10 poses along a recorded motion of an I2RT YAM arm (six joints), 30 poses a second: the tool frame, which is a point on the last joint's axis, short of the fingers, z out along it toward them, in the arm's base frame.
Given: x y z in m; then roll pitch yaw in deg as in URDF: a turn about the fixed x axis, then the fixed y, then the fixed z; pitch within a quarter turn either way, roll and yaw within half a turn.
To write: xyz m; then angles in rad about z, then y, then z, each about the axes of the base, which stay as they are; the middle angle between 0 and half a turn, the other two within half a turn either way. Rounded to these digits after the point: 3 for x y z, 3 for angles.
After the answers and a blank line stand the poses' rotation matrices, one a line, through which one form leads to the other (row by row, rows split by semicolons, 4 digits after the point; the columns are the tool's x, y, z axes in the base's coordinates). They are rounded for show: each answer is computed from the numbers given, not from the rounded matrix.
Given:
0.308 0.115 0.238 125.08 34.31 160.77
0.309 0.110 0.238 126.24 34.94 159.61
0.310 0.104 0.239 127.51 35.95 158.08
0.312 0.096 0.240 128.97 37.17 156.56
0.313 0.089 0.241 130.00 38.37 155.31
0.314 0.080 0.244 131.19 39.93 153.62
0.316 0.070 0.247 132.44 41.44 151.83
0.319 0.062 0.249 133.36 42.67 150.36
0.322 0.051 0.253 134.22 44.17 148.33
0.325 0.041 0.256 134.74 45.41 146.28
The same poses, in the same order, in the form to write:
0.308 0.115 0.238 0.876 2.065 0.858
0.309 0.110 0.238 0.857 2.077 0.817
0.310 0.104 0.239 0.830 2.086 0.765
0.312 0.096 0.240 0.798 2.096 0.707
0.313 0.089 0.241 0.769 2.099 0.660
0.314 0.080 0.244 0.732 2.100 0.599
0.316 0.070 0.247 0.696 2.101 0.535
0.319 0.062 0.249 0.668 2.100 0.484
0.322 0.051 0.253 0.636 2.095 0.422
0.325 0.041 0.256 0.611 2.088 0.368

-0.7799 -0.2463 0.5754; 0.2721 0.6946 0.6660; -0.5637 0.6760 -0.4747
-0.7684 -0.2270 0.5984; 0.2856 0.7151 0.6380; -0.5727 0.6612 -0.4846
-0.7510 -0.2047 0.6278; 0.3022 0.7387 0.6025; -0.5871 0.6422 -0.4929
-0.7311 -0.1808 0.6579; 0.3170 0.7639 0.5622; -0.6042 0.6195 -0.5011
-0.7123 -0.1635 0.6825; 0.3275 0.7827 0.5293; -0.6207 0.6006 -0.5040
-0.6870 -0.1401 0.7130; 0.3407 0.8046 0.4864; -0.6419 0.5771 -0.5050
-0.6609 -0.1120 0.7421; 0.3539 0.8255 0.4397; -0.6618 0.5532 -0.5059
-0.6391 -0.0888 0.7640; 0.3636 0.8404 0.4018; -0.6778 0.5346 -0.5048
-0.6105 -0.0588 0.7899; 0.3766 0.8557 0.3548; -0.6968 0.5140 -0.5002
-0.5839 -0.0300 0.8113; 0.3897 0.8663 0.3125; -0.7121 0.4987 -0.4942

